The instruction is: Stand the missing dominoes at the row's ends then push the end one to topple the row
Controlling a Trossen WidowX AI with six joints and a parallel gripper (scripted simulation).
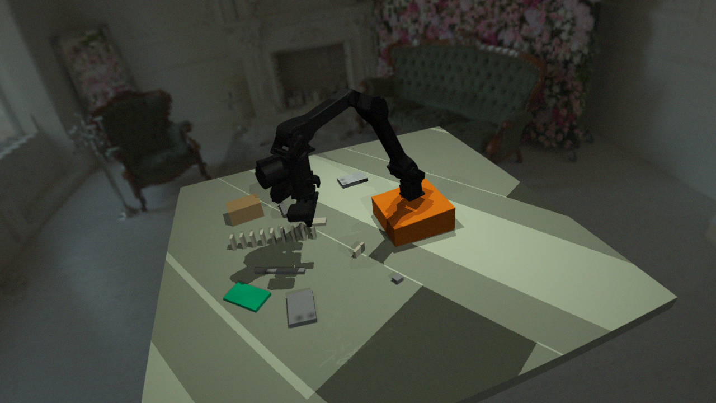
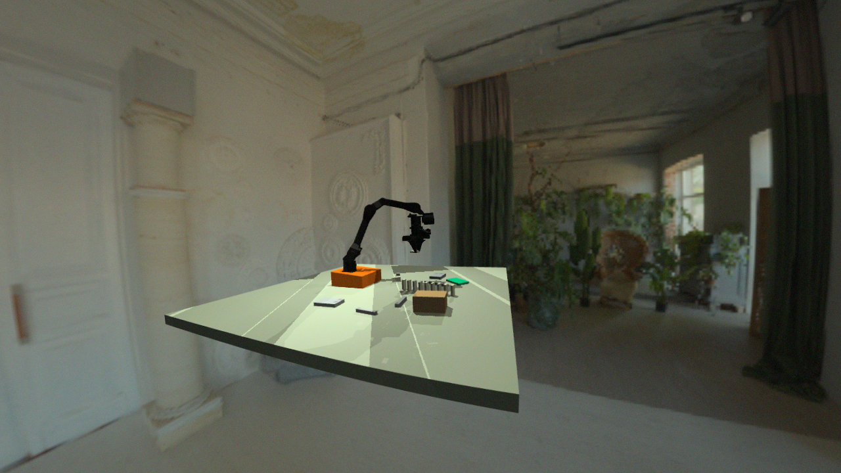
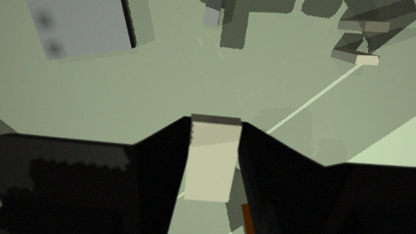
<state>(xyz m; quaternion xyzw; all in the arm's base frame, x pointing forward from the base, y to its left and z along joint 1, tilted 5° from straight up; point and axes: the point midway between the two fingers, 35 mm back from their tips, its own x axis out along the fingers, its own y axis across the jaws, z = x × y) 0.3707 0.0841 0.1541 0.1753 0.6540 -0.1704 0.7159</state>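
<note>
Now: the green tile 22 cm ahead of my gripper tip, 16 cm below it and 1 cm to the right of it. The rest, counted from my gripper tip: brown box 43 cm to the right, 14 cm below, 12 cm ahead; then small grey cube 16 cm to the left, 16 cm below, 16 cm behind.
</note>
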